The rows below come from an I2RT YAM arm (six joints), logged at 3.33 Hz.
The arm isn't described. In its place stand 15 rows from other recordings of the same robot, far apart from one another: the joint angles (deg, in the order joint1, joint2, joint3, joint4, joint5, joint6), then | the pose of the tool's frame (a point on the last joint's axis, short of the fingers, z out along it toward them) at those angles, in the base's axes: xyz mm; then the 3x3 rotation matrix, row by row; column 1 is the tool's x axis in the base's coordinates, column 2 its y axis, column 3 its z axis.
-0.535 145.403 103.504 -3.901 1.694 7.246 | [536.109, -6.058, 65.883], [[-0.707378, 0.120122, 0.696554], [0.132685, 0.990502, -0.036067], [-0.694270, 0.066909, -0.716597]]
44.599 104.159 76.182 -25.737 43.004 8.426 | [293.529, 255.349, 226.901], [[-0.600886, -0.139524, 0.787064], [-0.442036, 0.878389, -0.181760], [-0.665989, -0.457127, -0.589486]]
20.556 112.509 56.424 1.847 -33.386 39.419 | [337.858, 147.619, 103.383], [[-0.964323, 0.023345, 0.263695], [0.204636, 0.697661, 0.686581], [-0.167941, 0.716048, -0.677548]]
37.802 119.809 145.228 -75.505 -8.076 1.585 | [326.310, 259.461, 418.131], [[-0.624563, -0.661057, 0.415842], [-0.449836, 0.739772, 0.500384], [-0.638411, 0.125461, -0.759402]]
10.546 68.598 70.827 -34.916 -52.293 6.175 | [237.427, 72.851, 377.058], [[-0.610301, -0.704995, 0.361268], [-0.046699, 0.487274, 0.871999], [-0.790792, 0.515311, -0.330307]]
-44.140 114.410 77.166 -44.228 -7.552 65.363 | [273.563, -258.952, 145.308], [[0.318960, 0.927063, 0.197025], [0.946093, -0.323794, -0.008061], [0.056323, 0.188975, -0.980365]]
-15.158 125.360 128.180 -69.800 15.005 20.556 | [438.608, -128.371, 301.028], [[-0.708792, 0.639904, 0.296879], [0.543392, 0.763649, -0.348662], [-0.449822, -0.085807, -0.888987]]
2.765 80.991 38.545 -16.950 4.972 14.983 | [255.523, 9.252, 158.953], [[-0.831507, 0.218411, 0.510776], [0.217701, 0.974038, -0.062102], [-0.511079, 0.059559, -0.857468]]
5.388 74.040 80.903 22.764 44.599 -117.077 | [270.996, 0.453, 505.284], [[-0.705543, 0.192064, 0.682144], [-0.703354, -0.307435, -0.640919], [0.086617, -0.931985, 0.351997]]
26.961 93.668 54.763 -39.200 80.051 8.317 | [267.024, 96.487, 191.356], [[-0.848159, 0.227703, 0.478307], [-0.403393, 0.307626, -0.861766], [-0.343366, -0.923860, -0.169062]]
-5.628 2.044 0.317 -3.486 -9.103 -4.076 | [111.577, -5.336, 165.589], [[-0.085930, -0.066237, 0.994097], [-0.062056, 0.996206, 0.061014], [-0.994367, -0.056447, -0.089714]]
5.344 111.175 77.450 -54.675 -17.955 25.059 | [352.888, 44.032, 165.730], [[-0.942739, 0.333523, -0.002264], [0.316497, 0.896715, 0.309404], [0.105224, 0.290971, -0.950928]]
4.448 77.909 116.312 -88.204 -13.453 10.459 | [188.323, 22.957, 487.888], [[-0.789724, -0.083157, 0.607801], [0.115653, 0.952823, 0.280630], [-0.602462, 0.291914, -0.742849]]
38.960 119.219 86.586 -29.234 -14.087 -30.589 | [335.697, 282.598, 166.614], [[-0.234533, -0.950766, 0.202579], [-0.824401, 0.304959, 0.476825], [-0.515128, -0.055175, -0.855336]]
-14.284 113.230 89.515 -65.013 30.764 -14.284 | [358.810, -110.143, 207.932], [[-0.993917, -0.022923, -0.107717], [0.034278, 0.865118, -0.500396], [0.104659, -0.501045, -0.859070]]
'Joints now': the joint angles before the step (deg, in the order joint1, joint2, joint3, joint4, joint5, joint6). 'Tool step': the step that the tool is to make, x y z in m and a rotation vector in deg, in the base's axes. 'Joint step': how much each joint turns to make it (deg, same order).
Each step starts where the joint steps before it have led.
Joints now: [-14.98, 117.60, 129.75, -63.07, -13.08, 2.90]
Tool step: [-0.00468, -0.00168, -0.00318, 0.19, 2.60, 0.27]
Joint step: [-0.37, 0.00, 0.00, -2.75, 0.00, -0.84]
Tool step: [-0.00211, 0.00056, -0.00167, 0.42, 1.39, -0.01]
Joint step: [0.00, 0.00, -0.01, -1.43, -0.03, 0.03]
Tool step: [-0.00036, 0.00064, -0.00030, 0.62, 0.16, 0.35]
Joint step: [0.02, 0.00, -0.01, -0.30, -0.65, 0.04]
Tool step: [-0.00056, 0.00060, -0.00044, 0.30, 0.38, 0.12]
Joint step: [0.04, 0.00, 0.00, -0.44, -0.20, 0.04]
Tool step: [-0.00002, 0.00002, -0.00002, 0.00, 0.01, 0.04]
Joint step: [0.00, 0.00, 0.00, -0.02, -0.02, -0.04]
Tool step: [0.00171, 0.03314, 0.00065, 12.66, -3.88, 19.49]
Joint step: [2.84, 0.06, -0.22, -2.05, -20.17, -7.41]
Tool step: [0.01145, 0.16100, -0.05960, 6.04, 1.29, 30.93]
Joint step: [20.90, 1.82, -11.10, 6.54, -10.03, -7.72]
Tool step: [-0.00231, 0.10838, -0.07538, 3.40, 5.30, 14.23]
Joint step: [13.05, 8.33, -3.98, 8.89, -4.73, 1.12]
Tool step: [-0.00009, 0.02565, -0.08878, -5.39, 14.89, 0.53]
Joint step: [2.84, 11.02, 0.01, -2.02, -0.19, 3.69]
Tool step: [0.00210, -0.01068, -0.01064, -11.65, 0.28, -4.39]
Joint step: [-0.68, 0.69, 0.01, -2.13, 10.92, 3.17]
